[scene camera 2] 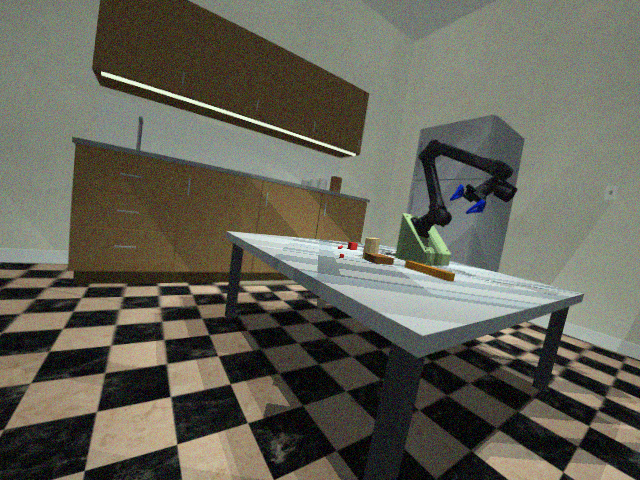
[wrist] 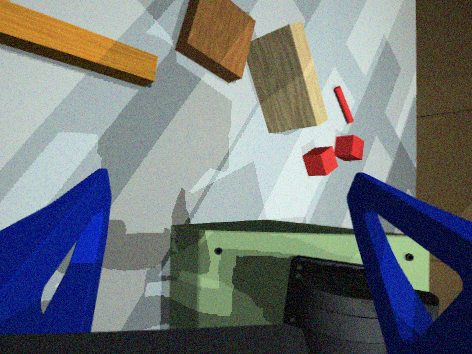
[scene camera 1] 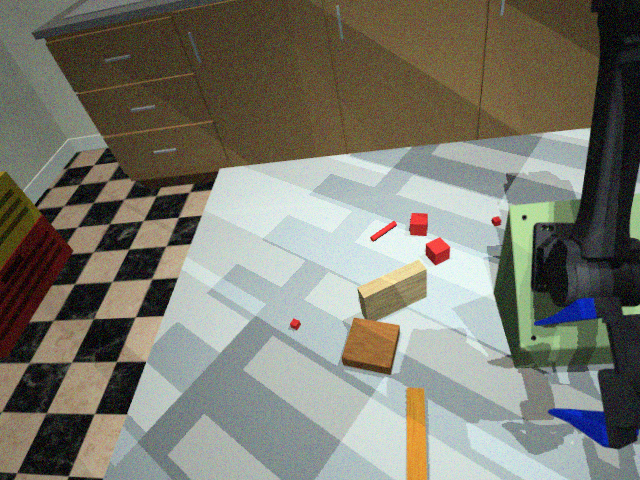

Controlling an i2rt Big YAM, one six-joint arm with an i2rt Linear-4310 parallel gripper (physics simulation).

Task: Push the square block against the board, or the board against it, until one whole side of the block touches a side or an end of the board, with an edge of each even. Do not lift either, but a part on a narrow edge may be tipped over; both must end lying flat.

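Pixels of known places: gripper, fingertip midpoint: (scene camera 2: 457,206) (wrist: 236,183) (scene camera 1: 543,366); arm's base, link origin: (scene camera 2: 418,228) (wrist: 340,299) (scene camera 1: 557,257).
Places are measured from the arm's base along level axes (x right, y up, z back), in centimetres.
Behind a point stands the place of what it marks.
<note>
The square block (scene camera 1: 371,343) {x -8.6, y -15.2, z -33.4 cm} (scene camera 2: 379,258) {x -12.3, y -15.9, z -37.3 cm} (wrist: 220,40) {x -8.6, y -15.2, z -31.9 cm}, reddish-brown wood, lies flat on the table. The board (scene camera 1: 395,291) {x 1.3, y -11.1, z -28.5 cm} (scene camera 2: 371,245) {x -1.5, y -11.7, z -33.4 cm} (wrist: 285,80) {x 1.4, y -11.9, z -28.5 cm}, pale wood, stands upright on a long narrow edge beside it. They stand at an angle to each other, one corner of the block very near the board's end; whether they touch I cannot tell. No whole side of the block lies along the board. My gripper (scene camera 1: 541,367) {x -26.9, y 12.0, z -10.3 cm} (scene camera 2: 459,206) {x -26.9, y 12.0, z -10.3 cm} (wrist: 236,183) {x -26.9, y 12.0, z -10.3 cm} is open and empty, high above the table near the arm's base, well away from both.
An orange wooden strip (scene camera 1: 416,434) {x -25.9, y -15.1, z -24.9 cm} (scene camera 2: 429,270) {x -30.4, y -16.4, z -26.5 cm} (wrist: 75,45) {x -26.8, y -15.1, z -24.5 cm} lies near the block. Two red cubes (scene camera 1: 418,224) {x 24.2, y -14.4, z -23.2 cm} (scene camera 1: 437,251) {x 15.0, y -14.2, z -19.2 cm} and a red stick (scene camera 1: 383,230) {x 25.2, y -17.0, z -32.0 cm} (wrist: 344,105) {x 25.1, y -17.1, z -31.7 cm} lie beyond the board. Tiny red cubes (scene camera 1: 294,323) {x -3.2, y -16.6, z -50.7 cm} (scene camera 1: 496,221) {x 26.6, y -16.7, z -4.3 cm} lie farther out. The arm's green base (scene camera 1: 509,294) {x -2.0, y -8.0, z -7.2 cm} stands right.
</note>
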